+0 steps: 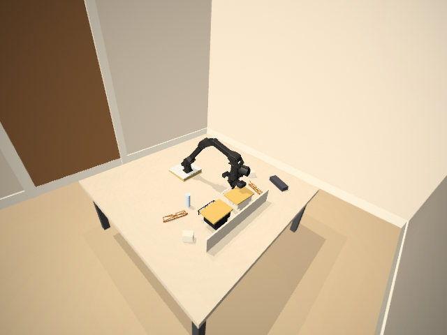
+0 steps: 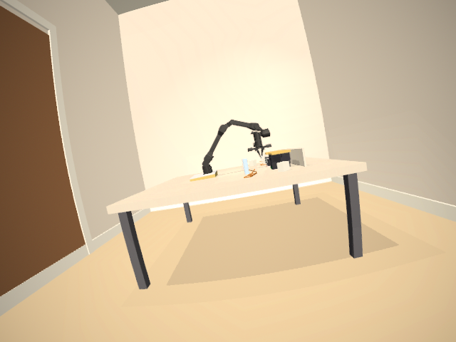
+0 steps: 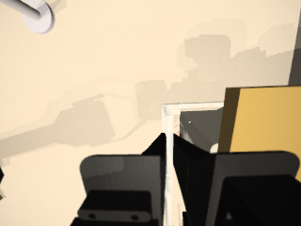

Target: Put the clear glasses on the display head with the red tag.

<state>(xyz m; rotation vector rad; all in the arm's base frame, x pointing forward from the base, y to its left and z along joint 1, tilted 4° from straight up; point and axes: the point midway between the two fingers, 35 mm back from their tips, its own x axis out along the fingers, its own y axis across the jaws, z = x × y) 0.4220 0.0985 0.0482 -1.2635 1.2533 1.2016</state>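
Right now the pale display head is 70 mm ahead of my gripper tip, 40 mm to the right of it and 10 mm below it. Also, from my gripper tip: clear stand 160 mm behind, 140 mm to the left, 40 mm below; grey panel 210 mm ahead, 140 mm to the right, 10 mm below; black display head 260 mm to the right, 90 mm ahead, 10 mm below.
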